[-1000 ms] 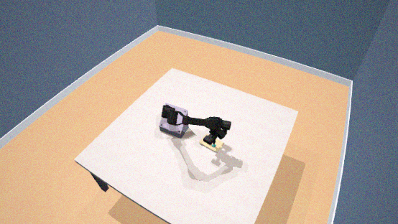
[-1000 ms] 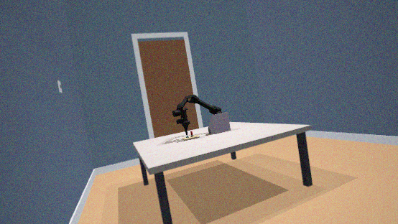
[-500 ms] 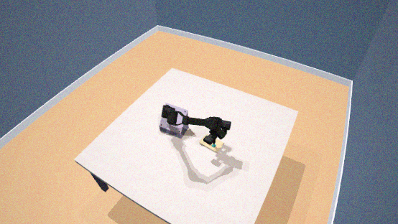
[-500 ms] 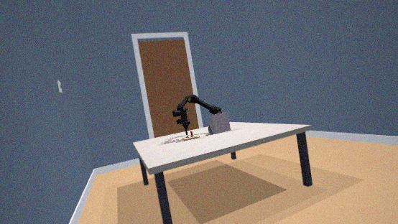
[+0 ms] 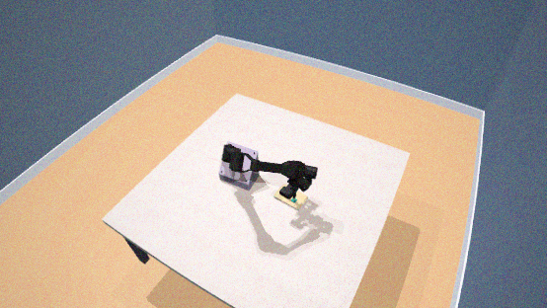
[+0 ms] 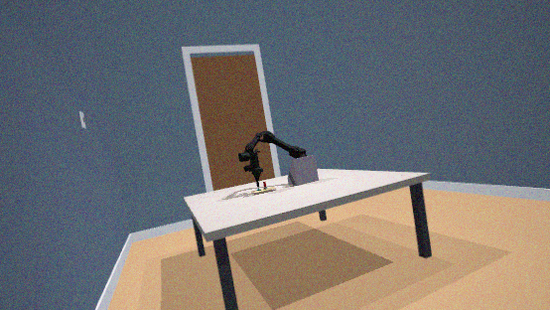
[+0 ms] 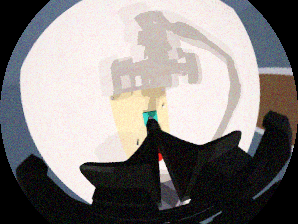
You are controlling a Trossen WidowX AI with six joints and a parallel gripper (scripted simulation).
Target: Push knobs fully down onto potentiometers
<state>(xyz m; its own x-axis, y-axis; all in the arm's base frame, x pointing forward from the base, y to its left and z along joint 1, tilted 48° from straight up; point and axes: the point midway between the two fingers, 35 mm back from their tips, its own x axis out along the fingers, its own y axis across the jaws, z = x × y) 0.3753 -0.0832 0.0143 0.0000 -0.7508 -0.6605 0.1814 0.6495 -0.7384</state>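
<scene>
My gripper tip is now 5 cm past the red knob, 2 cm above it and 1 cm to the right of it. From my gripper tip the other things lie so: dark knob (1 cm below).
</scene>
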